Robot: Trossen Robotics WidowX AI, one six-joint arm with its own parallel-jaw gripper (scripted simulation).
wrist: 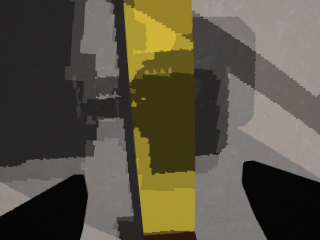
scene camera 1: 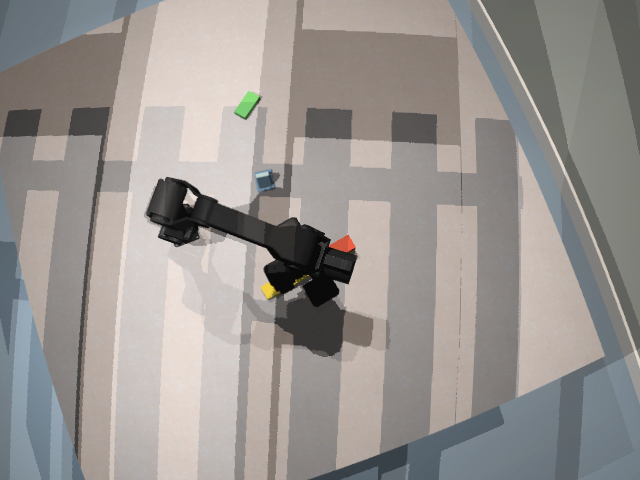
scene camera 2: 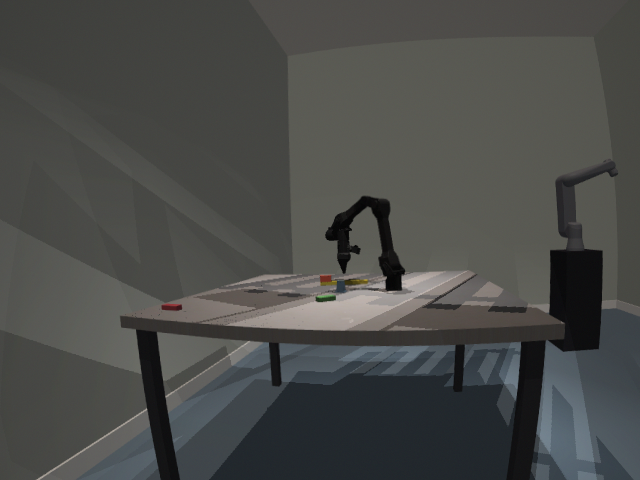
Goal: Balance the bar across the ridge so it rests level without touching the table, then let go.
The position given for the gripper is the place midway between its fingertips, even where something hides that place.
The gripper (scene camera 1: pixel 307 267) is open and holds nothing. Further things: a yellow bar (wrist: pixel 159 47).
The gripper is seen too in the wrist view (wrist: pixel 165 179).
